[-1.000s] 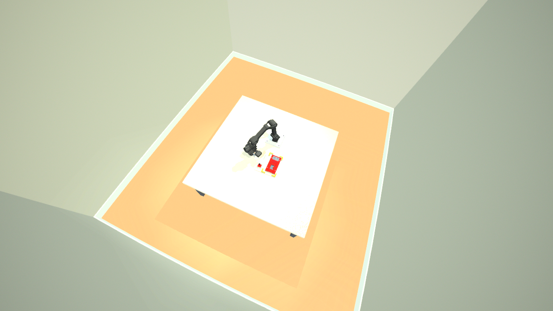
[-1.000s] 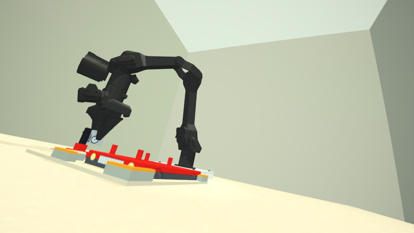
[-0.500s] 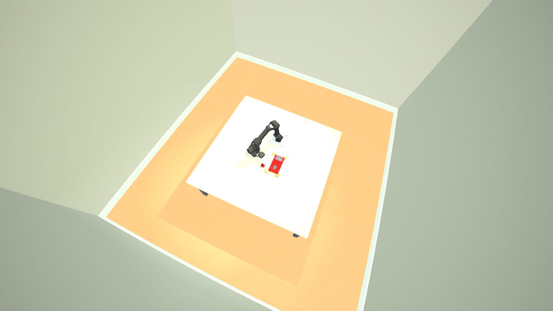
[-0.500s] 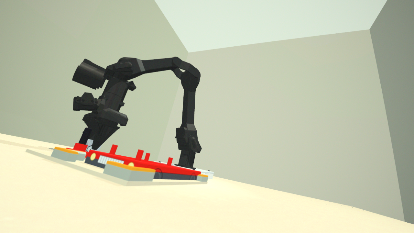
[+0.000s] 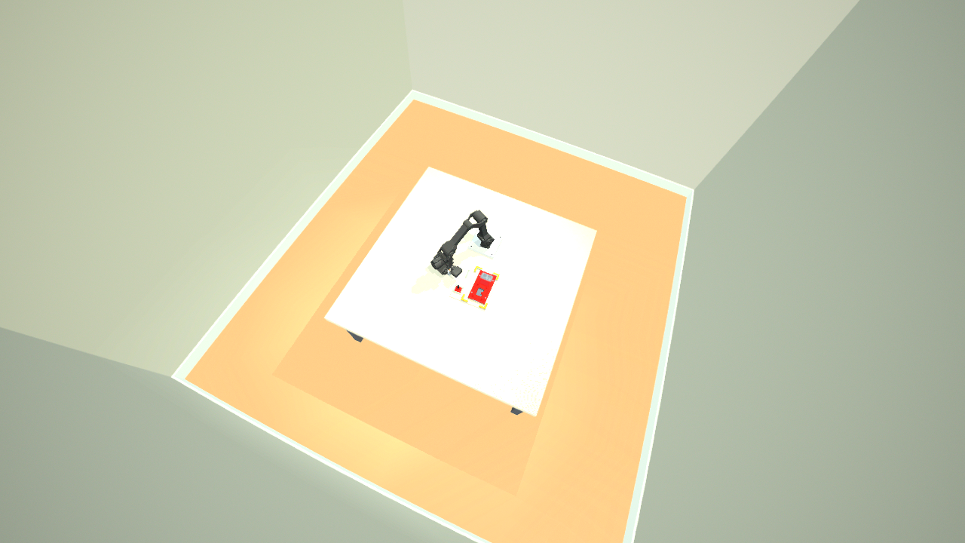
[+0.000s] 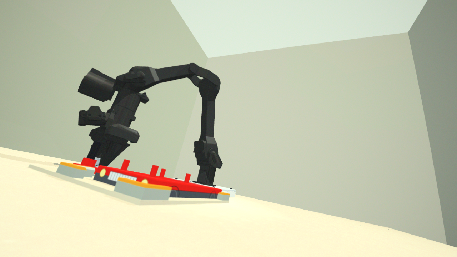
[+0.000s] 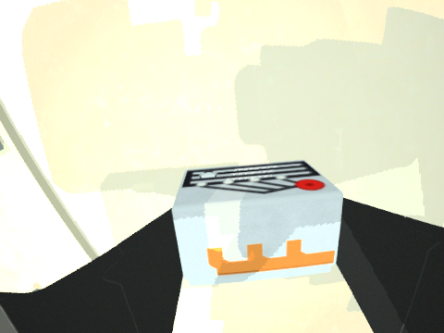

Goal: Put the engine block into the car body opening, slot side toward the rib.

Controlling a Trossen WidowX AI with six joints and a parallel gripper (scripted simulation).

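The engine block lies right at my gripper tip.
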